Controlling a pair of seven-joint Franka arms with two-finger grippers.
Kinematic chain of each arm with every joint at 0, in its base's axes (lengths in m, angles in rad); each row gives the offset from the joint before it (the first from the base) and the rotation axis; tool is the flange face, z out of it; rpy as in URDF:
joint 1: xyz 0 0 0.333 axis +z
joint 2: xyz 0 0 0 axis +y
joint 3: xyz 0 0 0.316 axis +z
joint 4: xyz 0.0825 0 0 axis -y
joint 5: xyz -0.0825 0 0.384 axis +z
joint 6: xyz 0 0 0 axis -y
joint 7: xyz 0.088 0 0 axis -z
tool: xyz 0 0 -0.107 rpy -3.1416 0 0
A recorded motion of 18 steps. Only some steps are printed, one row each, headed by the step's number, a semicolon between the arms.
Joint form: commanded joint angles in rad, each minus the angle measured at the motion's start. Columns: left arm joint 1, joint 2, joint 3, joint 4, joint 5, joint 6, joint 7; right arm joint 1, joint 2, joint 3, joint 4, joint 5, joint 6, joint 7.
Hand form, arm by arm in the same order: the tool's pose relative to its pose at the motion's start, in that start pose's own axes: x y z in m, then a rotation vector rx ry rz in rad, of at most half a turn. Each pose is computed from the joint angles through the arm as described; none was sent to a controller.
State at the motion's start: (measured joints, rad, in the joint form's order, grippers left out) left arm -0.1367 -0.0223 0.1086 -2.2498 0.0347 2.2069 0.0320; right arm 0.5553 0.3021 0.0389 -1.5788 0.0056 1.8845 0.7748
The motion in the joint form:
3: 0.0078 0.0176 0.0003 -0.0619 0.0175 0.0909 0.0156; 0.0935 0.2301 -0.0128 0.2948 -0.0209 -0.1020 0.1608
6: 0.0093 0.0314 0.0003 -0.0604 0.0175 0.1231 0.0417; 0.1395 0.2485 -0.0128 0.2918 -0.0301 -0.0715 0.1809
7: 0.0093 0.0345 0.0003 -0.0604 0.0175 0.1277 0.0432; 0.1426 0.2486 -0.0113 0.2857 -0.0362 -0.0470 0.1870
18: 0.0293 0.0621 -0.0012 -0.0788 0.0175 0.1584 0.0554; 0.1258 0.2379 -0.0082 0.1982 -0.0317 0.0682 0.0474
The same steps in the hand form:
3: -0.0073 -0.0029 0.0282 0.0136 0.0107 0.0211; 0.0010 -0.0763 0.0257 -0.0416 -0.0100 0.0768
6: -0.0033 -0.0036 0.0316 0.0158 0.0304 0.0463; -0.0203 -0.1004 0.0382 -0.0401 0.0029 0.0484
7: -0.0027 -0.0035 0.0328 0.0161 0.0319 0.0480; -0.0212 -0.1035 0.0391 -0.0283 0.0180 0.0481
18: -0.0056 -0.0121 0.0521 0.0165 0.0159 0.0433; -0.0148 -0.0964 0.0630 0.0038 0.0362 -0.0787

